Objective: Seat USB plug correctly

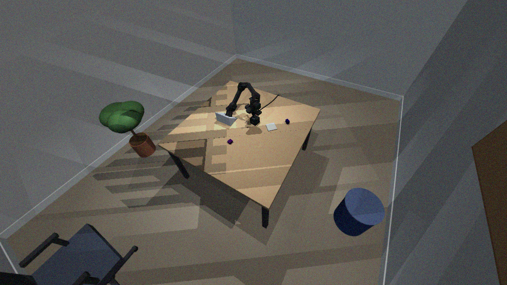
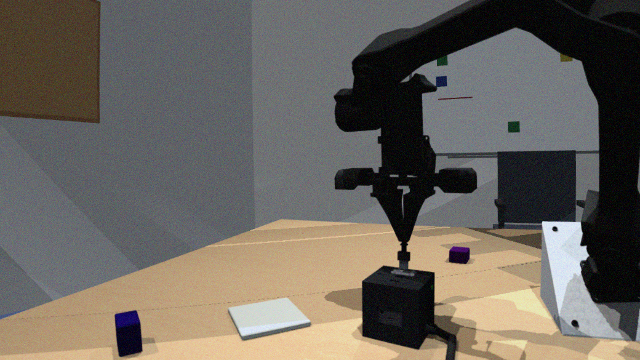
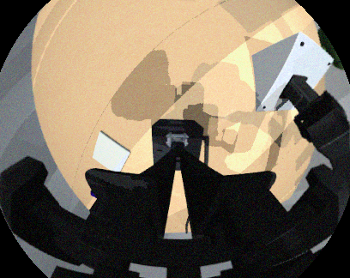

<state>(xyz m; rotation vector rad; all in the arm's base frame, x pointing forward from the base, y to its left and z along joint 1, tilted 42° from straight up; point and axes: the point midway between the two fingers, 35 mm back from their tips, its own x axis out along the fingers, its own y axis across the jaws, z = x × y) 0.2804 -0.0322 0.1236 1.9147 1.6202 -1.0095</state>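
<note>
Now: gripper tip 20 mm above the USB plug. Also, from my gripper tip: dark blue block (330 mm ahead, 160 mm to the left, 100 mm below); flat pad (200 mm ahead, 120 mm below, 30 mm to the left); USB socket (50 mm below).
</note>
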